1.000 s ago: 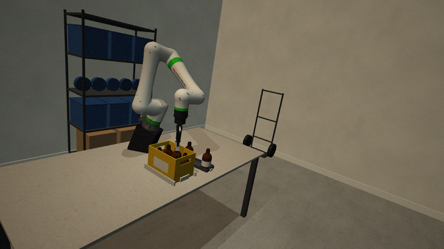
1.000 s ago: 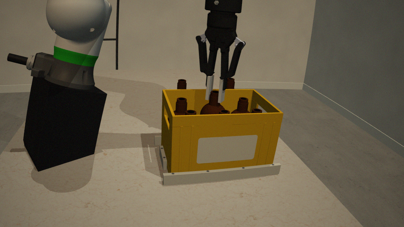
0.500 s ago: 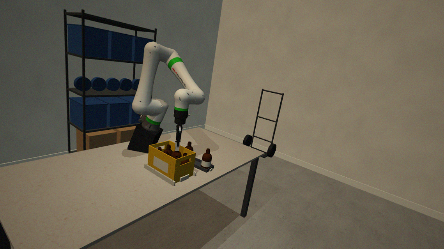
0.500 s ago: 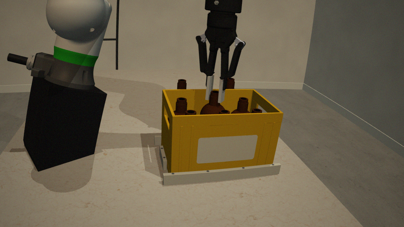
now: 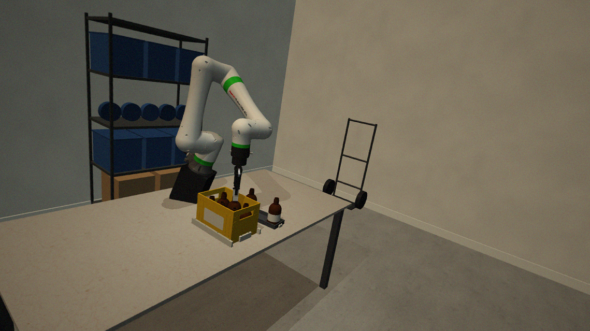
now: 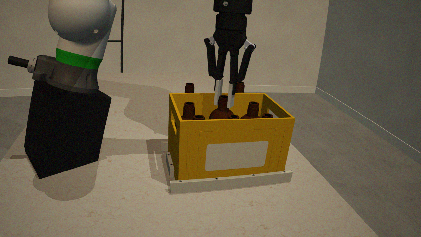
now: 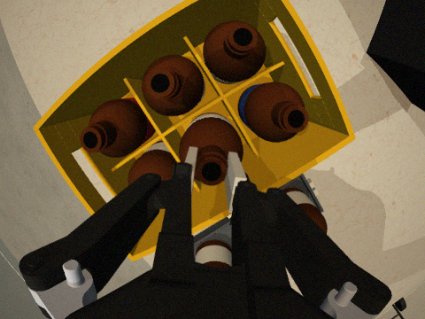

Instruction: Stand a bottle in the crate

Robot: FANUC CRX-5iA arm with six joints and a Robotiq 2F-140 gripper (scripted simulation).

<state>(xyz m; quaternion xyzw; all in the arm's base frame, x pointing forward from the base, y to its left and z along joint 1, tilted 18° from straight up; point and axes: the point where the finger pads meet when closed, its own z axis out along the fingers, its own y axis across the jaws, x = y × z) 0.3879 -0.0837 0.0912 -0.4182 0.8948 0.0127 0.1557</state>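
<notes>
My gripper is now 40 mm to the left of the yellow crate and 110 mm above it. The rest, counted from my hand: grey tray 30 mm ahead, 190 mm to the left, 180 mm below.
</notes>
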